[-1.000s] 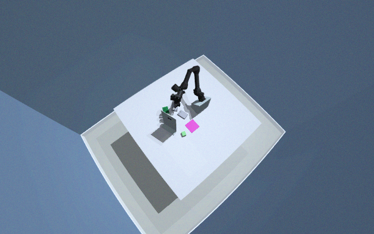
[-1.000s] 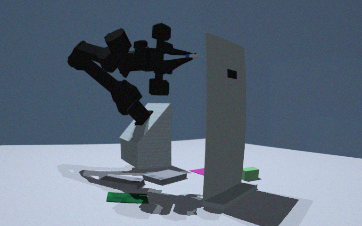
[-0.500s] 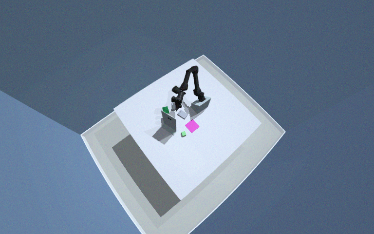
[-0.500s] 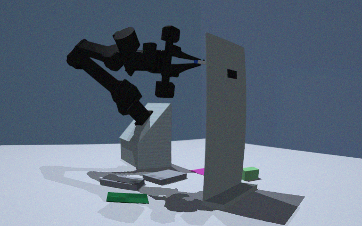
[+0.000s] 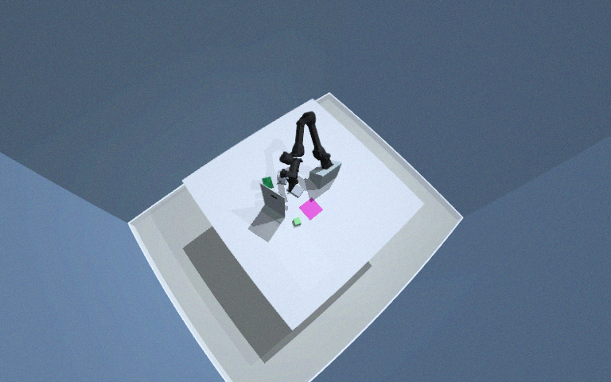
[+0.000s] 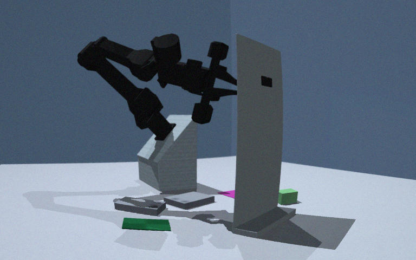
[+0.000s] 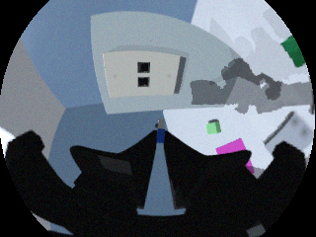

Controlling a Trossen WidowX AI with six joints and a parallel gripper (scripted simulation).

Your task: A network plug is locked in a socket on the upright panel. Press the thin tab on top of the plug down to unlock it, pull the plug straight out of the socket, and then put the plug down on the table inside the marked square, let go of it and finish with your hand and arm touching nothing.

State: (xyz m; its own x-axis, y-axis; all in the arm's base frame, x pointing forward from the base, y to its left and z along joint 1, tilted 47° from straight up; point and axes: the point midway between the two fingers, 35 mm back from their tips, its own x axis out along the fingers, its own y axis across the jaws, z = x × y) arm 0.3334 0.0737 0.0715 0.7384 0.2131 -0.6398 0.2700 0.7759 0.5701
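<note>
The magenta marked square lies 110 mm behind my gripper tip, 100 mm to the left of it and 260 mm below it. Also, from my gripper tip: light green cube 30 mm ahead, 120 mm to the left, 250 mm below; grey upright panel 100 mm ahead, 30 mm to the right, 100 mm below; blue network plug 10 mm ahead.
</note>
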